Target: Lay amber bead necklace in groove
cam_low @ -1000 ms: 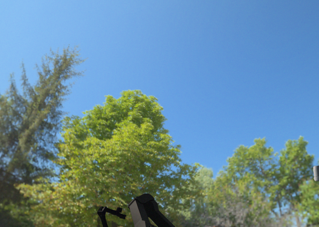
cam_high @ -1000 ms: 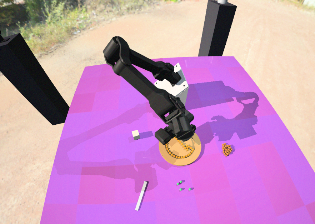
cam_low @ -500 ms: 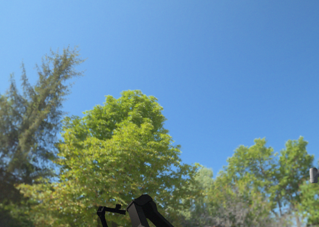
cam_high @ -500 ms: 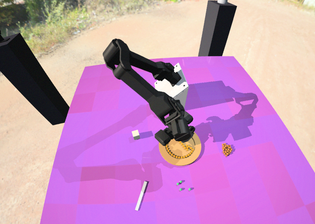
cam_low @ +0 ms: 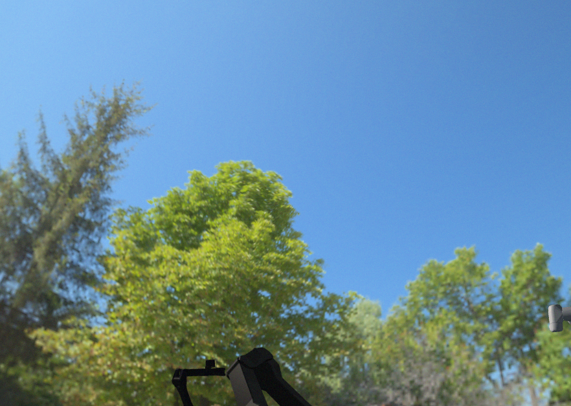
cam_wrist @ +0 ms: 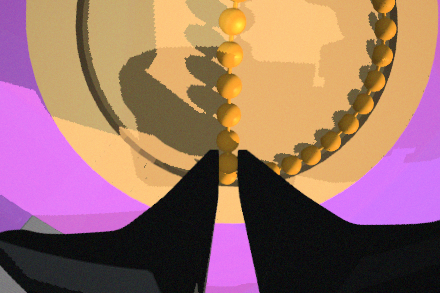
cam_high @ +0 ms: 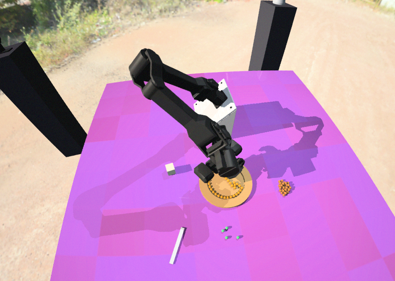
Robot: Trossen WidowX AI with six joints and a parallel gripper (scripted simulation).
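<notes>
Now: the round tan bead board 5 cm ahead of my gripper tip, 2 cm to the left of it and 1 cm below it. Round my gripper tip: small cream cube (17 cm to the right, 5 cm behind); white bar (22 cm ahead, 21 cm to the right, 1 cm below).
</notes>
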